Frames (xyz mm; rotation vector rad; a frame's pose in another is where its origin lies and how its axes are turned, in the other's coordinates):
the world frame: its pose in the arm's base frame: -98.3 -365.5 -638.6 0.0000 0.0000 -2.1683
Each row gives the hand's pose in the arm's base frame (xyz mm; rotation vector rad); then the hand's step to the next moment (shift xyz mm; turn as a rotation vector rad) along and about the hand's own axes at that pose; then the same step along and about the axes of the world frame.
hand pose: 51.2 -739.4 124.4 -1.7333 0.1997 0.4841
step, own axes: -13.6 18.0 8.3 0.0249 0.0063 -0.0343
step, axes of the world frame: 9.9 -18.6 -11.6 0.0107 0.0400 -0.0111
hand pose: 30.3 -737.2 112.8 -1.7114 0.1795 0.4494
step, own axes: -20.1 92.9 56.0 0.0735 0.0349 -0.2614
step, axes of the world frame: 7.5 -71.2 -84.0 0.1487 0.2283 -0.0268
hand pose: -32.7 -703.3 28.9 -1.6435 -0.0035 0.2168
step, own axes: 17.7 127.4 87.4 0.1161 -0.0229 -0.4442
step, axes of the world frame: -57.7 -53.1 -134.3 0.2467 0.3861 0.0368
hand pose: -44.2 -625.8 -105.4 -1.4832 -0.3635 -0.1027
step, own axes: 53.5 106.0 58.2 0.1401 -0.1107 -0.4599
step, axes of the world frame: -102.2 16.0 -82.4 0.2633 0.3974 0.1270
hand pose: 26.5 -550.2 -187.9 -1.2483 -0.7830 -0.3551
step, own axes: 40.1 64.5 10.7 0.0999 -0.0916 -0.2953
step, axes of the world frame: -67.0 33.5 -16.5 0.1763 0.2527 0.1030
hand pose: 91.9 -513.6 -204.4 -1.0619 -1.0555 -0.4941
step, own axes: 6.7 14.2 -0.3 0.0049 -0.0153 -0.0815
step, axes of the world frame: -13.7 7.7 -0.7 0.0491 0.0669 0.0038
